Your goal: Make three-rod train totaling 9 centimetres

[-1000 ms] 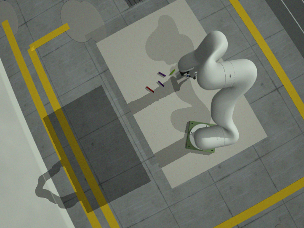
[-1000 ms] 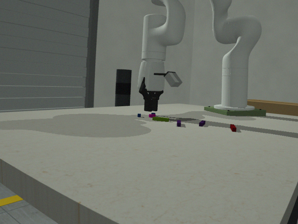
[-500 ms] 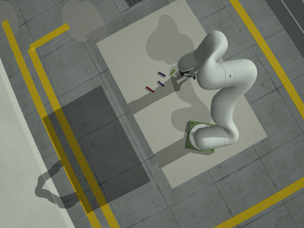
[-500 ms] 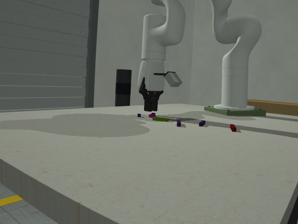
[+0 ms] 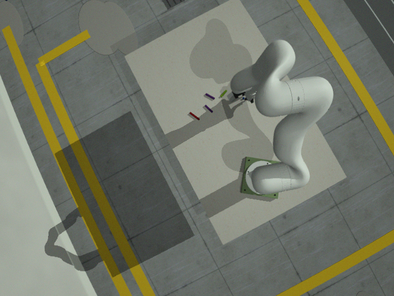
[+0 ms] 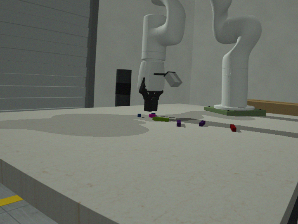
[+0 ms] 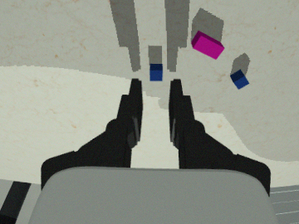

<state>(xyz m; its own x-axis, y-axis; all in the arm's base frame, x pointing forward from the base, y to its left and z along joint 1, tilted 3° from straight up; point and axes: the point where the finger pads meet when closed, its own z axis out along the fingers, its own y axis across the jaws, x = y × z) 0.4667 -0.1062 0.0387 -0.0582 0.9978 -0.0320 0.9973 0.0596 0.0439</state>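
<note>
The magenta rod is 3 cm ahead of my hand, 4 cm to the left of it and 3 cm below it. From my hand the other things lie so: lime rod (7 cm ahead, 11 cm to the left, 3 cm below); red rod (2 cm ahead, 32 cm to the left, 3 cm below).
</note>
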